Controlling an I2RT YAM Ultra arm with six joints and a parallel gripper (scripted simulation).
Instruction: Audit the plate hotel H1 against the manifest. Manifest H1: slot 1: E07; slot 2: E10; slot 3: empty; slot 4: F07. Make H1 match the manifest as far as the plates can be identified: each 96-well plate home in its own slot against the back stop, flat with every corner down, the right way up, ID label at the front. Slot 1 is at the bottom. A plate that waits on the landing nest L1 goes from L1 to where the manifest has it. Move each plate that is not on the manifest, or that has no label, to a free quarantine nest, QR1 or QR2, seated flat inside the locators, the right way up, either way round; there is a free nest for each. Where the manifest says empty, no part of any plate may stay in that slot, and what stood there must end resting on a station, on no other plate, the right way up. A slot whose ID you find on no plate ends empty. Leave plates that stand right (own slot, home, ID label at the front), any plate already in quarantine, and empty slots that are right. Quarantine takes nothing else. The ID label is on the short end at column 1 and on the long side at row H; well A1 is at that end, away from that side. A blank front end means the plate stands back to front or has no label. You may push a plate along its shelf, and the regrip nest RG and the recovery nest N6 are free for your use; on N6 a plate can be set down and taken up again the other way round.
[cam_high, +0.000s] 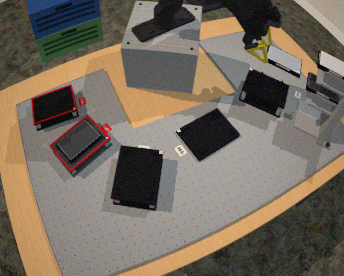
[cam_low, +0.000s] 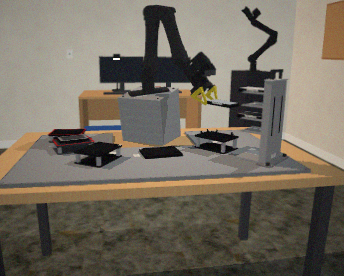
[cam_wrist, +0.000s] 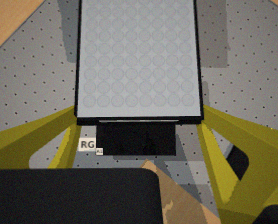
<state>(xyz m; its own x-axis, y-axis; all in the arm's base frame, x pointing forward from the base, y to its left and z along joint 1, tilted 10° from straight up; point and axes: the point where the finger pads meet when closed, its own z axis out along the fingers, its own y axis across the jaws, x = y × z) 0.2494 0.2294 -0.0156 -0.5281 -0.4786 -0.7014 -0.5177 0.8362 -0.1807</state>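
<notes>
Right now my hand is 5 cm short of the pale grey 96-well plate and 3 cm to the right of it. From my hand the other things lie so: A1 mark 15 cm below, 6 cm behind, 3 cm to the left; then black regrip nest RG 15 cm below, 3 cm ahead, 2 cm to the left; then RG tag 21 cm below, 7 cm behind, 6 cm to the left.
</notes>
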